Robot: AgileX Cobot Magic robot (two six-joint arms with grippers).
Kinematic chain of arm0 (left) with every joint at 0, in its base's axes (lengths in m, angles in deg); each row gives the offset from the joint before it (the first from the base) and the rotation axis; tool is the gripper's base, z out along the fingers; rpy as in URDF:
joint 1: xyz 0 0 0.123 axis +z
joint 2: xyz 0 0 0 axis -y
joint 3: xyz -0.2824 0 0.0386 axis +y
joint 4: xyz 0.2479 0 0.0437 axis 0.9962 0 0.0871
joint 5: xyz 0 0 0 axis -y
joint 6: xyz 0.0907 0 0.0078 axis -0.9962 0 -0.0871
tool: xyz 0 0 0 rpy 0 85 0
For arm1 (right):
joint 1: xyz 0 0 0.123 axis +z
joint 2: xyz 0 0 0 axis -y
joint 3: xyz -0.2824 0 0.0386 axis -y
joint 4: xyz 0.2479 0 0.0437 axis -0.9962 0 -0.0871
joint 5: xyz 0 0 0 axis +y
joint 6: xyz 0.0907 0 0.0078 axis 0.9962 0 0.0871
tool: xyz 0 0 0 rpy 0 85 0
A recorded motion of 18 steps. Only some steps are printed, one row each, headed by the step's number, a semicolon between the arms.
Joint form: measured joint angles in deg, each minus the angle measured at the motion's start. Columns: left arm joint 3, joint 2, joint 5, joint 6, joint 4, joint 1; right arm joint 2, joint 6, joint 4, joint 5, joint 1, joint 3.
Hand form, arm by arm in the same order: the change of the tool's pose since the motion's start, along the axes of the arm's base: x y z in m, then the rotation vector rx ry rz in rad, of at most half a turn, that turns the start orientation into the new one. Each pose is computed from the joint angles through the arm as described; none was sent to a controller.
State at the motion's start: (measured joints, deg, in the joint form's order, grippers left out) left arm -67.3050 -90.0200 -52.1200 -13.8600 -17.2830 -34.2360; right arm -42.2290 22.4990 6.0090 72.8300 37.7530 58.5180
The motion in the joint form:
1: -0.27 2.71 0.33 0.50 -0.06 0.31; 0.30 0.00 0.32 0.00 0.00 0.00
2: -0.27 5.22 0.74 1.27 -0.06 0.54; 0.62 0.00 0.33 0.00 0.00 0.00
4: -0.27 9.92 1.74 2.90 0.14 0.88; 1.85 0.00 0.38 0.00 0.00 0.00
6: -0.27 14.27 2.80 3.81 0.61 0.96; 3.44 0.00 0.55 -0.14 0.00 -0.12
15: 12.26 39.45 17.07 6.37 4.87 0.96; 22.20 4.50 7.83 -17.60 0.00 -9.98
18: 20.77 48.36 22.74 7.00 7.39 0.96; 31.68 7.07 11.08 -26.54 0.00 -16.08
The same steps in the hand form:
1: -0.0040 0.0048 0.0164 -0.0343 -0.0438 0.0152; -0.0008 -0.0012 0.0006 -0.0009 -0.0073 -0.0020
2: -0.0088 0.0096 0.0301 -0.0650 -0.0804 0.0330; -0.0019 -0.0021 0.0011 0.0024 -0.0118 -0.0021
4: -0.0191 0.0192 0.0551 -0.1238 -0.1520 0.0673; -0.0063 -0.0056 0.0031 0.0149 -0.0293 -0.0025
6: -0.0306 0.0283 0.0773 -0.1748 -0.2264 0.0850; -0.0117 -0.0101 0.0051 0.0299 -0.0532 -0.0035
15: -0.1086 0.0897 0.1228 -0.4000 -0.6248 0.1690; -0.0505 -0.0502 -0.0012 0.2580 -0.4679 -0.0620
18: -0.1338 0.1105 0.1067 -0.4316 -0.7301 0.1883; -0.0680 -0.0657 -0.0139 0.3734 -0.6555 -0.0736

